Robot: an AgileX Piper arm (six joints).
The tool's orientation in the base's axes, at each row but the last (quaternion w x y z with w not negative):
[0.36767, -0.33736, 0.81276, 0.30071]
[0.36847, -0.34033, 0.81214, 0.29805]
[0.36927, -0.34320, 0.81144, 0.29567]
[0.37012, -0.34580, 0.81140, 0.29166]
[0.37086, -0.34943, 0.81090, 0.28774]
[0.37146, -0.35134, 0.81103, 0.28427]
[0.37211, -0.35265, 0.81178, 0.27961]
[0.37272, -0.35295, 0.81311, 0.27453]
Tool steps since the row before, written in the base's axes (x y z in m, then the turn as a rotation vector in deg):
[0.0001, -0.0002, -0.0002, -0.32, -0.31, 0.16]
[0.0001, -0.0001, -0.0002, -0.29, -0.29, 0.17]
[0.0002, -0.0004, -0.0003, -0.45, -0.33, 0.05]
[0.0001, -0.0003, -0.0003, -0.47, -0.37, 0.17]
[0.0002, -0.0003, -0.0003, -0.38, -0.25, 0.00]
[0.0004, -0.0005, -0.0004, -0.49, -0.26, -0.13]
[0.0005, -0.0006, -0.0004, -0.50, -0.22, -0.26]
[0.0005, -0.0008, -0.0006, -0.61, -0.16, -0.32]
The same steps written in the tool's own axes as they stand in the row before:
[0.0002, -0.0002, 0.0000, 0.13, 0.10, -0.44]
[0.0001, -0.0002, 0.0001, 0.10, 0.09, -0.42]
[0.0003, -0.0005, 0.0000, 0.29, 0.17, -0.45]
[0.0003, -0.0003, 0.0000, 0.22, 0.18, -0.55]
[0.0003, -0.0004, 0.0000, 0.27, 0.15, -0.33]
[0.0003, -0.0007, 0.0000, 0.43, 0.20, -0.31]
[0.0003, -0.0008, 0.0000, 0.53, 0.21, -0.21]
[0.0005, -0.0010, 0.0000, 0.60, 0.32, -0.18]

